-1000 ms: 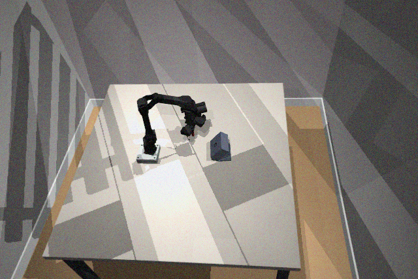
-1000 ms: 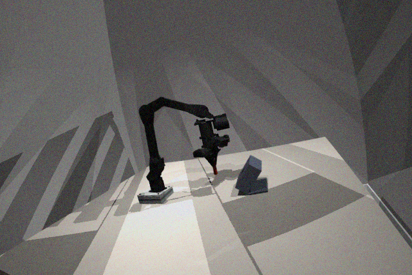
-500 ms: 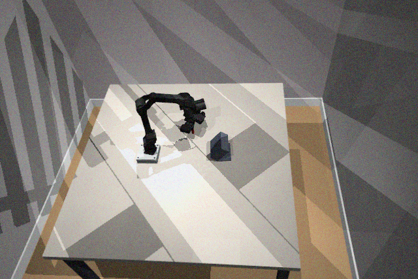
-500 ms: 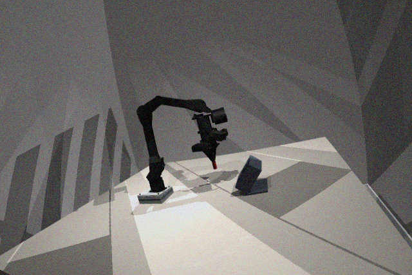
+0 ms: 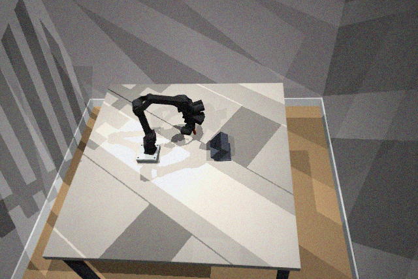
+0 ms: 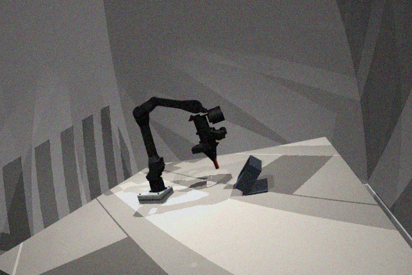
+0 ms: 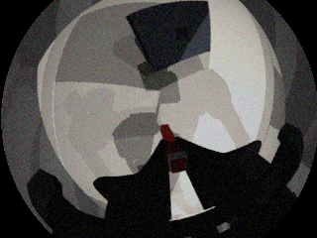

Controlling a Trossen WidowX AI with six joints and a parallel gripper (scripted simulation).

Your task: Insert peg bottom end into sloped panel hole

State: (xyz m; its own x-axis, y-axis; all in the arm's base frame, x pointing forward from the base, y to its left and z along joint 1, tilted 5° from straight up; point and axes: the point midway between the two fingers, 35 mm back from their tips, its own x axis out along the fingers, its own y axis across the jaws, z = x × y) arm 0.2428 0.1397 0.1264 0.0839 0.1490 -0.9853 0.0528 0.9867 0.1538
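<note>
Now: the sloped panel 17 cm ahead of my gripper tip, 5 cm to the right of it and 5 cm below it. The rest, counted from my gripper tip: flat base plate (19 cm ahead, 12 cm below, 4 cm to the right); red peg (2 cm above).
</note>
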